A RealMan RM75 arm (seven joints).
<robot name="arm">
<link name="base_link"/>
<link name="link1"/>
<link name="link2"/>
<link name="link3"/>
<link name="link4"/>
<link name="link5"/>
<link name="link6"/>
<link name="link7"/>
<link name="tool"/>
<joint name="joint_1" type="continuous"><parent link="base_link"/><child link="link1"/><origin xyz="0.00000 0.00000 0.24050" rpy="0.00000 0.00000 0.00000"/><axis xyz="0 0 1"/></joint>
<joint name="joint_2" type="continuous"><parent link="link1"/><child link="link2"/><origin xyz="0.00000 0.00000 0.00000" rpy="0.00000 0.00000 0.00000"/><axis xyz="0 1 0"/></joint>
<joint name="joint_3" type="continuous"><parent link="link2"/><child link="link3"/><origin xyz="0.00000 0.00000 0.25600" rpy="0.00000 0.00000 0.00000"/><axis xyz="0 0 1"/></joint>
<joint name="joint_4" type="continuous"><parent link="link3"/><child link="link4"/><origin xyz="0.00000 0.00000 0.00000" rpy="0.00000 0.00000 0.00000"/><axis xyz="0 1 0"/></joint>
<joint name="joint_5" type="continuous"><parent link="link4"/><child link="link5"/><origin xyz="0.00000 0.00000 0.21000" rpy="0.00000 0.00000 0.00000"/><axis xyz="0 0 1"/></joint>
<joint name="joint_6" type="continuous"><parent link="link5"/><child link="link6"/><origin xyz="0.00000 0.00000 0.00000" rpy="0.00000 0.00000 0.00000"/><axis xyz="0 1 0"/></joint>
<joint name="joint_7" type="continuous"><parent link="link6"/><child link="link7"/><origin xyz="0.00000 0.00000 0.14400" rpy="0.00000 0.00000 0.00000"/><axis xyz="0 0 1"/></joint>
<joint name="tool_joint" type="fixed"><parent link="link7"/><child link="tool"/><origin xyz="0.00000 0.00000 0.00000" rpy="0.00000 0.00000 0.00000"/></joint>
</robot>
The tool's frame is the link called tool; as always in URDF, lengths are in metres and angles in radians. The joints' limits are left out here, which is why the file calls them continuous.
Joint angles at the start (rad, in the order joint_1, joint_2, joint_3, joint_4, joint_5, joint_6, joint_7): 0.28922 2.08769 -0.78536 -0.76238 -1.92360 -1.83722 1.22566
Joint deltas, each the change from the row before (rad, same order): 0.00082 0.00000 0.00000 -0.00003 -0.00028 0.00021 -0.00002; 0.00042 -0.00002 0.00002 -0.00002 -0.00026 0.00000 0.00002; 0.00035 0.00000 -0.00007 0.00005 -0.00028 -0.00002 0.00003; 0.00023 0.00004 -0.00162 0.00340 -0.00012 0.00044 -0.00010; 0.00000 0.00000 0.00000 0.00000 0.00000 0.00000 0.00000; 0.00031 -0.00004 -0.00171 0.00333 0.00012 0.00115 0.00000; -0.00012 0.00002 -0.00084 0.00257 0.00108 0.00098 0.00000; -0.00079 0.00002 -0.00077 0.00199 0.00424 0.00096 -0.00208; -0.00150 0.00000 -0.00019 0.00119 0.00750 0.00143 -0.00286; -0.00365 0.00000 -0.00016 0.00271 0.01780 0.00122 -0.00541; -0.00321 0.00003 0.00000 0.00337 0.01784 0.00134 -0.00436; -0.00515 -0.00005 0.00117 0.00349 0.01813 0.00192 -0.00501; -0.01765 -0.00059 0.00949 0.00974 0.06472 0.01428 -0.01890; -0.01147 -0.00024 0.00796 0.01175 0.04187 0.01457 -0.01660
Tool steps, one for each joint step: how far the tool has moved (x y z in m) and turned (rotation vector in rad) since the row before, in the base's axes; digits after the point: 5 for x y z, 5 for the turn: -0.00016 0.00024 -0.00002 -0.00003 -0.00034 0.00073; -0.00007 0.00010 -0.00001 -0.00016 -0.00021 0.00039; -0.00006 0.00007 -0.00004 -0.00031 -0.00017 0.00032; 0.00005 -0.00033 -0.00072 -0.00294 0.00124 -0.00122; 0.00000 0.00000 0.00000 0.00000 0.00000 0.00000; 0.00008 -0.00020 -0.00069 -0.00239 0.00088 -0.00149; 0.00009 -0.00015 -0.00042 -0.00072 0.00150 -0.00174; -0.00005 -0.00003 -0.00010 0.00291 0.00303 -0.00016; -0.00012 0.00020 0.00033 0.00681 0.00458 -0.00010; -0.00042 0.00022 0.00091 0.01447 0.01232 -0.00048; -0.00045 0.00030 0.00087 0.01390 0.01285 -0.00156; 0.00018 -0.00011 0.00109 0.01586 0.01272 -0.00405; 0.00171 0.00114 0.00534 0.06845 0.03881 -0.01923; 0.00230 0.00077 0.00312 0.04899 0.02325 -0.01797
